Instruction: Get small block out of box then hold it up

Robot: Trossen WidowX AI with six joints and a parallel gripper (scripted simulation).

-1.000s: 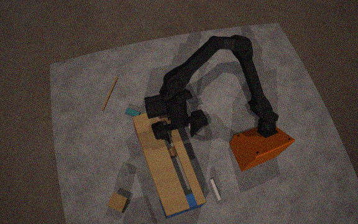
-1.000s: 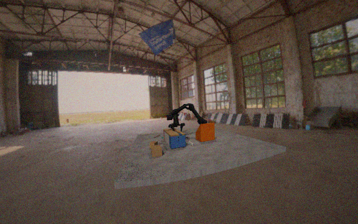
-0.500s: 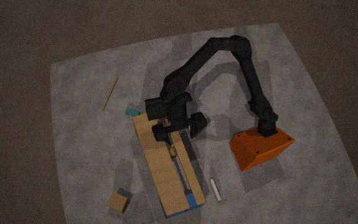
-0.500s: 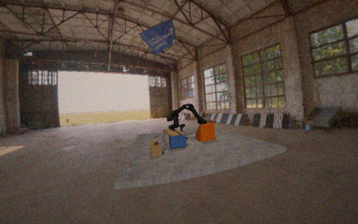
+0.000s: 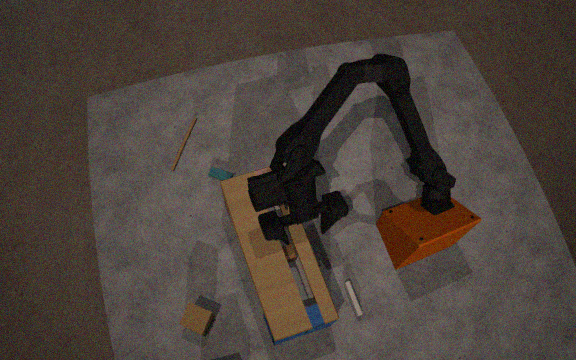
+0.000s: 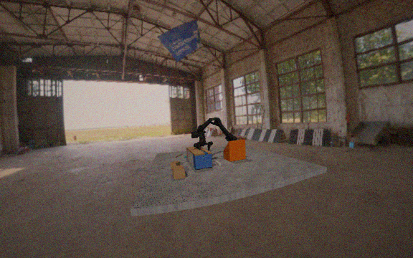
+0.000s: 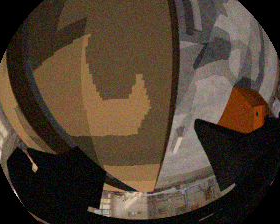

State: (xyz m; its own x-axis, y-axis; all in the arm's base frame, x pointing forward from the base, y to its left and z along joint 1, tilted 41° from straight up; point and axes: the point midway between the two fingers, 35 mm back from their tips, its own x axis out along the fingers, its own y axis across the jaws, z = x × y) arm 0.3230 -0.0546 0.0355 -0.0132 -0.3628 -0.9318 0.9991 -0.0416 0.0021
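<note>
Right now my gripper tip is 50 mm short of the brown block and 20 mm to the right of it. Round my gripper tip: orange stick: 390 mm to the right, 190 mm ahead, 80 mm below.
</note>
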